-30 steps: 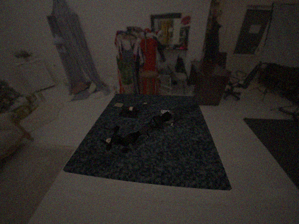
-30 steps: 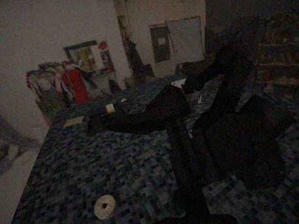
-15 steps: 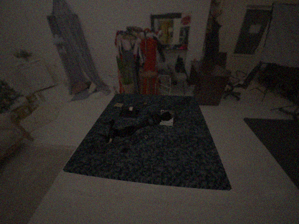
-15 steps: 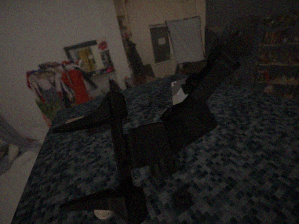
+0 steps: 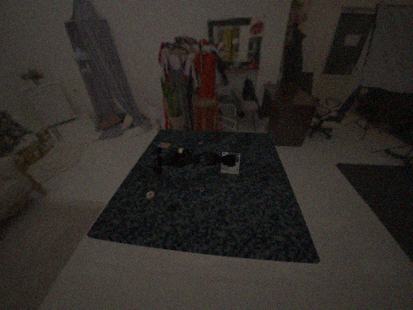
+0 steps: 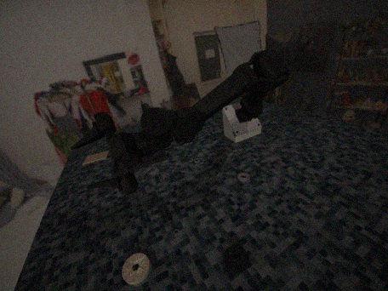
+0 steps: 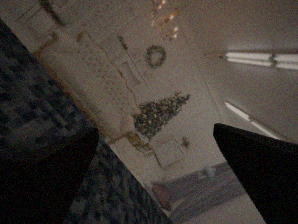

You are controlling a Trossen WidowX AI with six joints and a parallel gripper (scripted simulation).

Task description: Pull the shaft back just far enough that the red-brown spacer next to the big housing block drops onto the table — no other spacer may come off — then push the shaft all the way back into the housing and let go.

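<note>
The shaft lies 320 mm to the right of my gripper tip, 160 mm behind it and 120 mm below it. From my gripper tip the other things lie so: tan card (470 mm to the right, 190 mm below, 140 mm ahead); red-brown spacer (320 mm to the right, 120 mm below, 100 mm behind); pale spacer (320 mm to the right, 130 mm behind, 120 mm below).
</note>
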